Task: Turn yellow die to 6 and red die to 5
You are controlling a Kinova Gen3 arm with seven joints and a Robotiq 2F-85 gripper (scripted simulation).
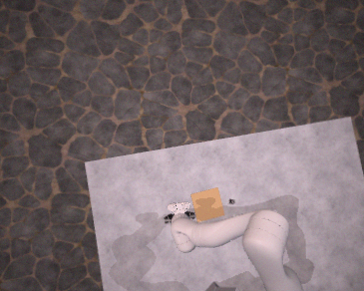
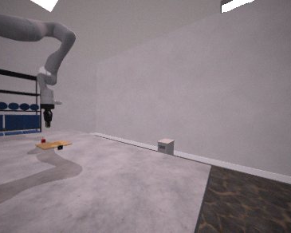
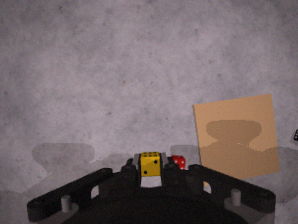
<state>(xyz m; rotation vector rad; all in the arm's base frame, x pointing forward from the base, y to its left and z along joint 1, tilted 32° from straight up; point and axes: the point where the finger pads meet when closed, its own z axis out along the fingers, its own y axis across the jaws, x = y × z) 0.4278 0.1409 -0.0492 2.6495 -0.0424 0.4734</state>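
The red die lies 4 cm behind my hand, 4 cm to the right of it and 10 cm below it. From my hand the other things lie so: tan mat (2 cm behind, 15 cm to the right, 11 cm below); yellow die (1 cm below); black die (3 cm behind, 27 cm to the right, 10 cm below).
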